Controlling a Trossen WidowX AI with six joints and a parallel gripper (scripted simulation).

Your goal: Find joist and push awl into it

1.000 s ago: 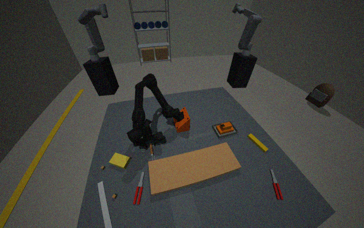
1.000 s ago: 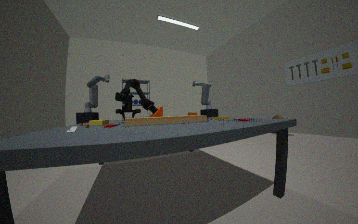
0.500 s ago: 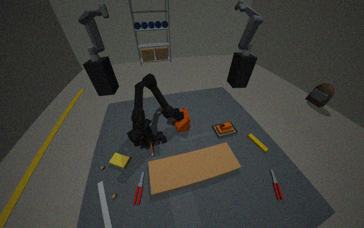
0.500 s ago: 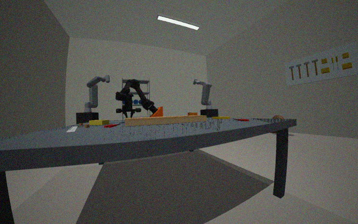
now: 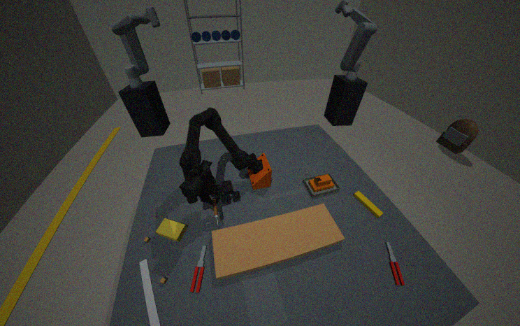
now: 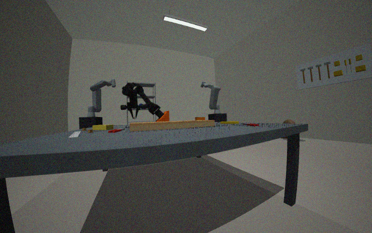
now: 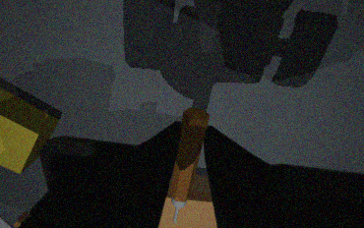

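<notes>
The awl is 60 mm ahead of my gripper tip and 10 mm to the left of it. The rest, counted from my gripper tip: white strip: 340 mm ahead, 230 mm to the right, 70 mm below; yellow block: 90 mm ahead, 200 mm to the right, 50 mm below; indicator window: 90 mm behind, 520 mm to the left.
</notes>
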